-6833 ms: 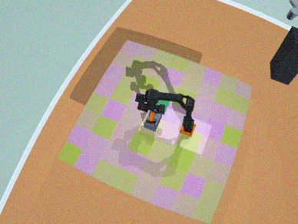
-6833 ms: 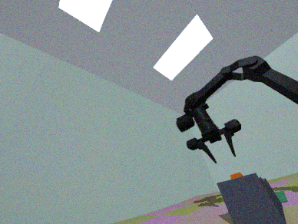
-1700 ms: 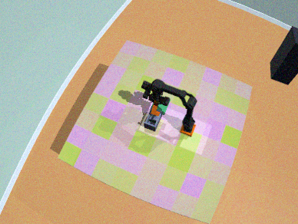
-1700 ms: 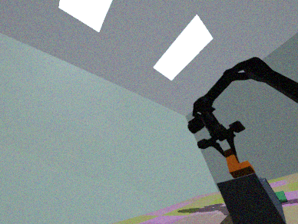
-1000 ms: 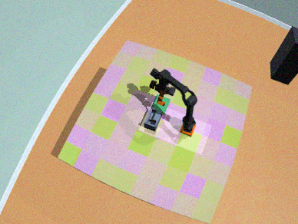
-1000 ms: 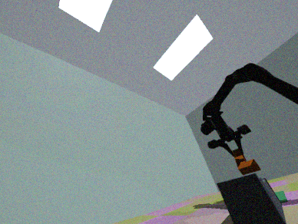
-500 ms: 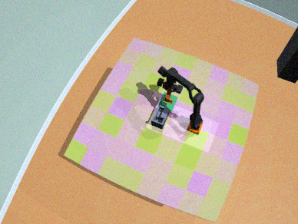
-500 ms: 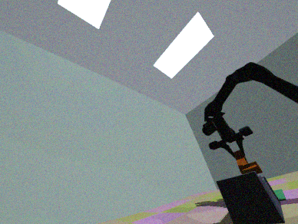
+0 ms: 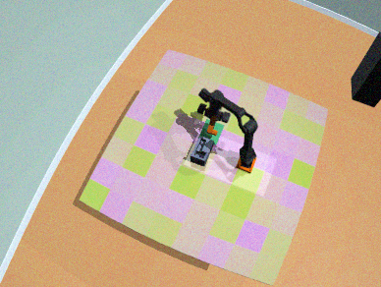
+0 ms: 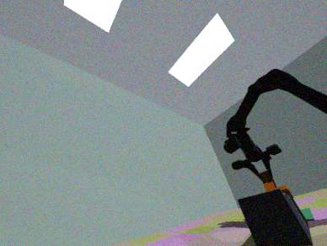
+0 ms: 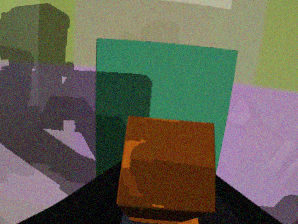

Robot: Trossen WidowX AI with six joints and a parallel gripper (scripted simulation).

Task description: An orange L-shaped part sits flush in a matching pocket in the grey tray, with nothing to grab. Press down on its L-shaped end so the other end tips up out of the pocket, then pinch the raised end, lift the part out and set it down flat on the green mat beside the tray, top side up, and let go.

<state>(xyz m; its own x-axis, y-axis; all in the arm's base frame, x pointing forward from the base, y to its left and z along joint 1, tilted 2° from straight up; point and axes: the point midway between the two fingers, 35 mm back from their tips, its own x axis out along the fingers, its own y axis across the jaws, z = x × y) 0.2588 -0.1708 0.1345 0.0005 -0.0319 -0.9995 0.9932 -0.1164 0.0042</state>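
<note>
My gripper tip is now 20 mm to the right of the green mat and 130 mm above it. Round my gripper tip: orange L-shaped part (10 mm behind, 30 mm to the left, 30 mm below).
</note>
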